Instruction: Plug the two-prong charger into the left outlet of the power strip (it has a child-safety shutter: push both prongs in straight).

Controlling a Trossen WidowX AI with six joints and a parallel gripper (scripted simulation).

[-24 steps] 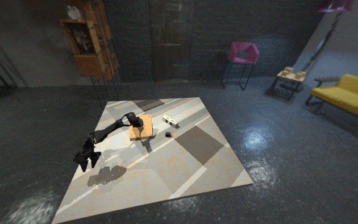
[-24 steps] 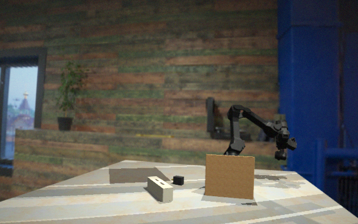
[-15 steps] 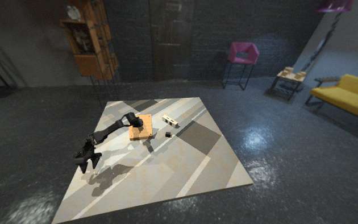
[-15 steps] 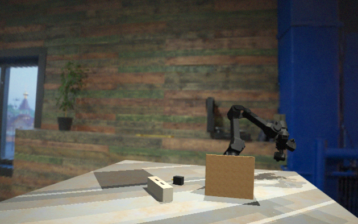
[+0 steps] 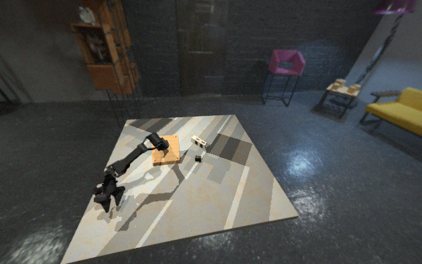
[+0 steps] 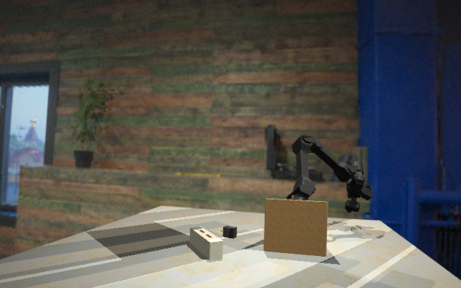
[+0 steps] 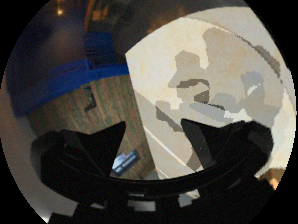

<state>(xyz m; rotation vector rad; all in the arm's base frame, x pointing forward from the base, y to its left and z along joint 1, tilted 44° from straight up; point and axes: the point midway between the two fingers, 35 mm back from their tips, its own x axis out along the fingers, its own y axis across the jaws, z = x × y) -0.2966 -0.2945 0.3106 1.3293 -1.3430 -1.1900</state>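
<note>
Right now my gripper tip is 57 cm short of the charger, 33 cm to the right of it and 8 cm above it.
</note>
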